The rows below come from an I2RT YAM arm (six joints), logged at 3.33 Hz.
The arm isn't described. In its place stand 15 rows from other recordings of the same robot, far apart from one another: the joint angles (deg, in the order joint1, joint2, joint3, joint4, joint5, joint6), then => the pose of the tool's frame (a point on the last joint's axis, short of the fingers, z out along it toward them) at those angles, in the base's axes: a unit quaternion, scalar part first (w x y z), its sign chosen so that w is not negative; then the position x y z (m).
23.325, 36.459, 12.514, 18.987, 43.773, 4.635 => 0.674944 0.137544 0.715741 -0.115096 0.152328 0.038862 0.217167
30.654, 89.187, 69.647, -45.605, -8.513, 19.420 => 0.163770 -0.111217 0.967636 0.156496 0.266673 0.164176 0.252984
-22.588, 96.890, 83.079, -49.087, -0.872, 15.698 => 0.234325 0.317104 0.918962 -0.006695 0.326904 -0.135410 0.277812
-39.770, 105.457, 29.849, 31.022, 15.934, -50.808 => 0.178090 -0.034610 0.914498 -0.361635 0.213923 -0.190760 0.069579
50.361, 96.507, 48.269, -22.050, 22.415, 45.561 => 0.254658 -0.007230 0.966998 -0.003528 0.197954 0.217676 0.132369
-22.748, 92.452, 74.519, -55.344, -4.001, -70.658 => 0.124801 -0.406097 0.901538 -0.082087 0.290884 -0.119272 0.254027
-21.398, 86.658, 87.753, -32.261, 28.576, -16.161 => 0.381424 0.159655 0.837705 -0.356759 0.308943 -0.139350 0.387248
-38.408, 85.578, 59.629, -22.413, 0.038, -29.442 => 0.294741 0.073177 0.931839 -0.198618 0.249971 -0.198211 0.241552
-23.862, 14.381, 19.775, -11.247, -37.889, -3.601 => 0.672876 -0.090663 0.729397 0.083654 0.104054 -0.022121 0.251425
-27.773, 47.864, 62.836, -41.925, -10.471, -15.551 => 0.512608 0.042928 0.849125 -0.119904 0.145672 -0.069404 0.381121
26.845, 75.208, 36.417, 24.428, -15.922, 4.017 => 0.556251 -0.238066 0.750066 0.267041 0.250767 0.137865 0.235182
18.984, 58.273, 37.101, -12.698, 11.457, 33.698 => 0.458599 0.159004 0.864766 0.128780 0.211955 0.065438 0.244829
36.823, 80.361, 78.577, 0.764, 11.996, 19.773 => 0.648996 -0.032754 0.712484 0.264759 0.269676 0.192669 0.424181
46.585, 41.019, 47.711, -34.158, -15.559, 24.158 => 0.352351 -0.233606 0.817061 0.392031 0.098382 0.117876 0.324961
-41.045, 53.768, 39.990, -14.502, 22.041, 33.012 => 0.490752 0.585700 0.613623 -0.198959 0.149930 -0.148253 0.275683
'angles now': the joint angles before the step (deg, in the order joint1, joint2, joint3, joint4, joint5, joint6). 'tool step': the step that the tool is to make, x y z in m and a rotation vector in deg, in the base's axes. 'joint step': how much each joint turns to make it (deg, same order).
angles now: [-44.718 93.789 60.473 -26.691 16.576 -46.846]
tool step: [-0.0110 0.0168 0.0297 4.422 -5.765 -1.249]
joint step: [0.158 -6.171 0.979 -7.336 -5.541 4.949]
